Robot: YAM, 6 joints.
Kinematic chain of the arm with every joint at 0, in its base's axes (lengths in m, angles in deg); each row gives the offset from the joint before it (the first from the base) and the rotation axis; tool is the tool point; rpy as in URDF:
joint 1: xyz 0 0 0.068 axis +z
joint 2: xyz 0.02 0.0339 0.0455 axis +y
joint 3: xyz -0.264 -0.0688 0 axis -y
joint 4: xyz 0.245 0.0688 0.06 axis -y
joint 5: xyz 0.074 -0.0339 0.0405 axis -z
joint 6: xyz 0.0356 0 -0.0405 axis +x
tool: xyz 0 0 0 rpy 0 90 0
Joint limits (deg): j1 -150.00..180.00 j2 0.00..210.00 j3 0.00..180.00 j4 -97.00..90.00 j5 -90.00..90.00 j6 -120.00..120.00
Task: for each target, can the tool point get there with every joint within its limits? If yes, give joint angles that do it. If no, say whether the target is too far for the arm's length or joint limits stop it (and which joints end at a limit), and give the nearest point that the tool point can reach.
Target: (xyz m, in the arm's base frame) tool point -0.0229 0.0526 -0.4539
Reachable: no: joint limits stop it (at a limit: joint 2) | nearest point -0.0412 0.0945 -0.3498 | short by 0.114 m
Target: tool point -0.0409 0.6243 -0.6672
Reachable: no: too far | nearest point -0.0281 0.4295 -0.3313 | short by 0.388 m
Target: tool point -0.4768 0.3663 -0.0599
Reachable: yes | joints 145.25 188.94 150.80 20.71 55.11 -5.73
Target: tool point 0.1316 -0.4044 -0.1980
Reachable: yes | joints -72.60 188.10 131.16 -54.56 -7.58 89.76
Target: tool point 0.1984 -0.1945 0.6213
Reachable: yes | joints 132.77 55.07 142.46 68.40 22.39 -49.75
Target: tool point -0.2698 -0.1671 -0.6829
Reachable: no: too far | nearest point -0.2430 -0.1505 -0.3784 | short by 0.306 m
